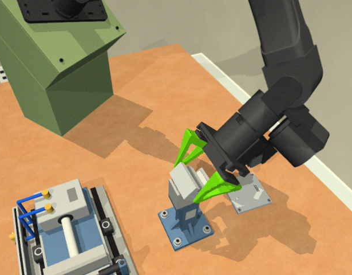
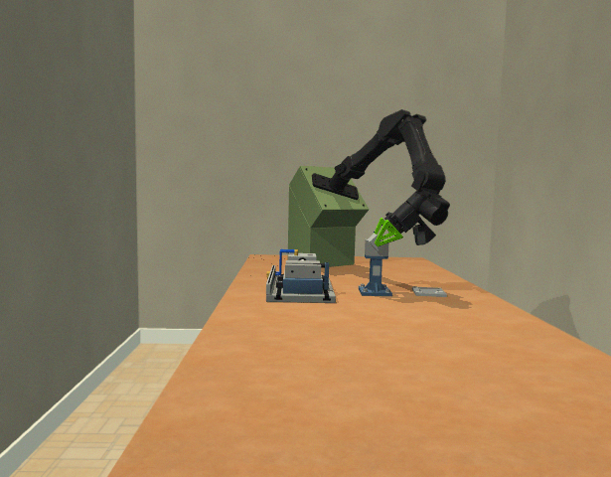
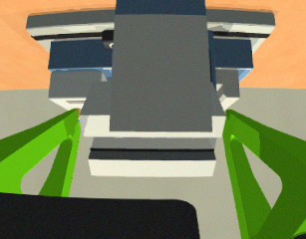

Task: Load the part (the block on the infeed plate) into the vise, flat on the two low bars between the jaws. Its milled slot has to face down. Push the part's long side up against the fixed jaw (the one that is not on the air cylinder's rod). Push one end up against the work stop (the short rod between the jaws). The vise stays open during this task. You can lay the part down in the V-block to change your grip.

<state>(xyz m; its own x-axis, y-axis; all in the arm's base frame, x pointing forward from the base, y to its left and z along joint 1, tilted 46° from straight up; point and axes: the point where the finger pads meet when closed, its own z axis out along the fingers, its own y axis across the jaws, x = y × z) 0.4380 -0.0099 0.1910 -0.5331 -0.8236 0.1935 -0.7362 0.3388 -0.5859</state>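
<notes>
The grey part lies right at my hand. From my hand the other things lie so: infeed plate 17 cm to the left, 15 cm below, 1 cm ahead; work stop 18 cm to the right, 7 cm below, 5 cm ahead; white cylinder rod 22 cm to the right, 8 cm below, 4 cm behind.
</notes>
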